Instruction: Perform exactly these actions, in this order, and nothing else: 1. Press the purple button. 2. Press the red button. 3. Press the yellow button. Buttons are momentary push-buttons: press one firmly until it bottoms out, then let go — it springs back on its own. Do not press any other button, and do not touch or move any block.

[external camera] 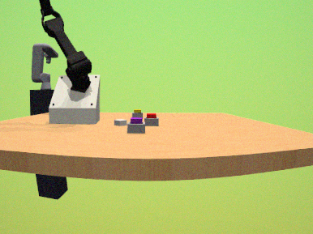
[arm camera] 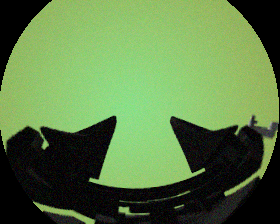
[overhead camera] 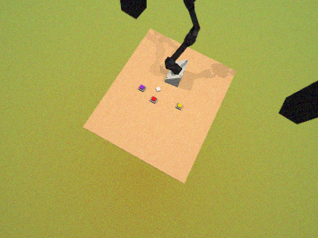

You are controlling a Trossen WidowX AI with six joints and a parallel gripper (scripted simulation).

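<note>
The purple button lies 410 mm ahead of my gripper tip, 90 mm to the right of it and 820 mm below it. Also, from my gripper tip: red button 440 mm ahead, 50 mm to the left, 820 mm below; yellow button 360 mm ahead, 260 mm to the left, 820 mm below; small white block 340 mm ahead, 30 mm to the left, 840 mm below.
</note>
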